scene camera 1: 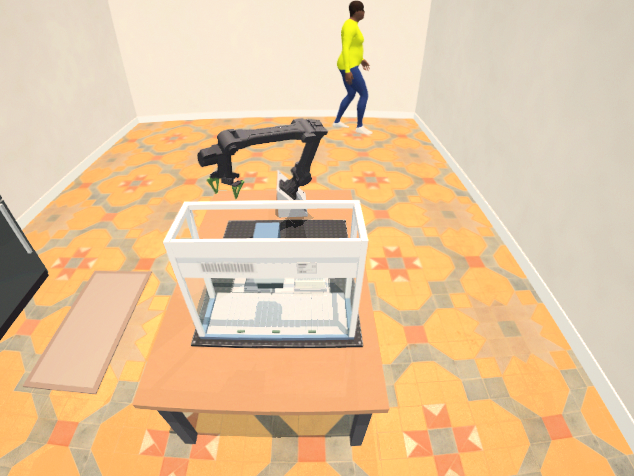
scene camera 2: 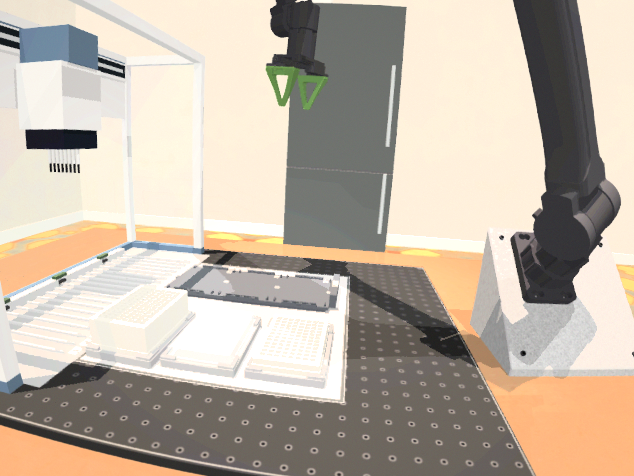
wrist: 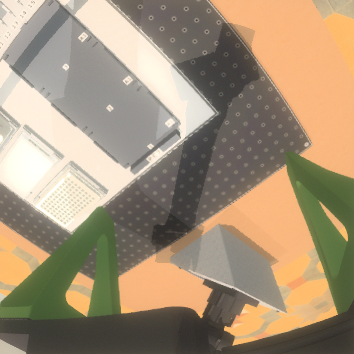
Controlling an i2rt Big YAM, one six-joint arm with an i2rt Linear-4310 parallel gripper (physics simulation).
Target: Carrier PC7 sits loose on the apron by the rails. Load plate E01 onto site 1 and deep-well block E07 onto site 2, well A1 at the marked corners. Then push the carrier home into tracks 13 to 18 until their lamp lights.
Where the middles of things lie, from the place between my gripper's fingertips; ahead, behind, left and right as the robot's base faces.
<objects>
Now: hand 34 cm above the grey carrier (scene camera 2: 304,292), 12 cm to the right of it and 5 cm short of it. From my hand the other things lie so: pipetting head (scene camera 2: 59,103): 39 cm ahead, 19 cm to the left, 2 cm below.
</objects>
